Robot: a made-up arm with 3 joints.
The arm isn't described. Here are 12 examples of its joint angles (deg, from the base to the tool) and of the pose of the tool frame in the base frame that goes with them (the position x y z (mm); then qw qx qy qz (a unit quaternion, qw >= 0)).
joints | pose
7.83 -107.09 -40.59 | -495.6 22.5 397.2 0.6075 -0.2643 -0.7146 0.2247
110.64 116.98 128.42 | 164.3 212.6 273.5 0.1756 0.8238 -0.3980 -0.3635
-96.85 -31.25 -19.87 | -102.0 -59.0 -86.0 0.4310 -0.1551 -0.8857 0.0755
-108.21 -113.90 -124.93 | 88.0 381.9 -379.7 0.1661 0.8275 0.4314 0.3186
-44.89 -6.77 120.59 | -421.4 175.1 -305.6 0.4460 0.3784 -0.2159 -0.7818
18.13 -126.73 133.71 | -371.2 237.2 -48.9 0.2294 0.7467 -0.3192 -0.5366
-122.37 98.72 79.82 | 44.3 -14.1 -145.8 0.7508 0.1315 -0.1572 -0.6280
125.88 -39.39 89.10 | 228.7 25.3 679.0 0.5191 -0.4806 0.4882 -0.5110
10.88 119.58 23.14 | -340.3 -136.7 51.1 0.4105 -0.1821 0.8895 -0.0840
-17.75 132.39 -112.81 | -353.8 346.2 -286.1 0.2988 0.7011 0.4657 0.4498
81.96 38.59 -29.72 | -181.7 -22.9 212.5 0.4793 0.2227 0.8394 0.1272
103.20 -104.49 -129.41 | 188.3 392.5 583.9 0.4273 -0.0102 -0.0048 0.9041
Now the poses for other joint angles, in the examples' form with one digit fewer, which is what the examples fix.
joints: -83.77 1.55 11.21
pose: -41 -130 -124 0.750 0.064 -0.654 -0.074
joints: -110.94 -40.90 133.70
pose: 346 237 -360 0.096 0.892 -0.381 -0.224
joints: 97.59 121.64 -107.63
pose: -260 328 599 0.198 -0.760 -0.556 0.271
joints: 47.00 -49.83 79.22
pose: -485 -16 425 0.770 0.016 -0.019 -0.637
